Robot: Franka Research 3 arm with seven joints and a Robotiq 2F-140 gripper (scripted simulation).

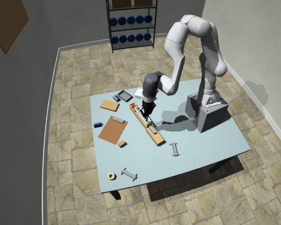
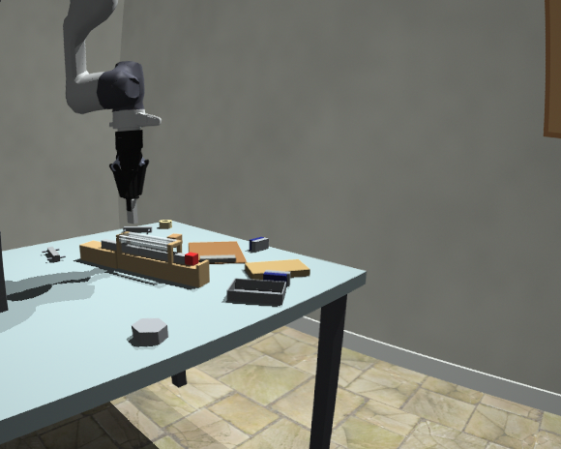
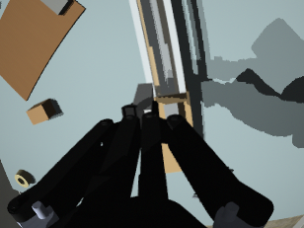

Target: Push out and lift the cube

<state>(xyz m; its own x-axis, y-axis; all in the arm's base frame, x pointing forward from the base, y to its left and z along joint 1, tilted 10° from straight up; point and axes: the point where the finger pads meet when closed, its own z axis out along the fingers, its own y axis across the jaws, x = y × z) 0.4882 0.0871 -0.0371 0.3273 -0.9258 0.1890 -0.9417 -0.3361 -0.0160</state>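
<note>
My gripper is now 80 mm short of the red cube, 190 mm to the left of it and 100 mm above it. The rest, counted from my hand: small wooden block: 200 mm ahead, 130 mm to the left, 140 mm below; wooden channel: 10 mm ahead, 70 mm to the right, 100 mm below; tan board: 290 mm ahead, 260 mm to the right, 140 mm below.
</note>
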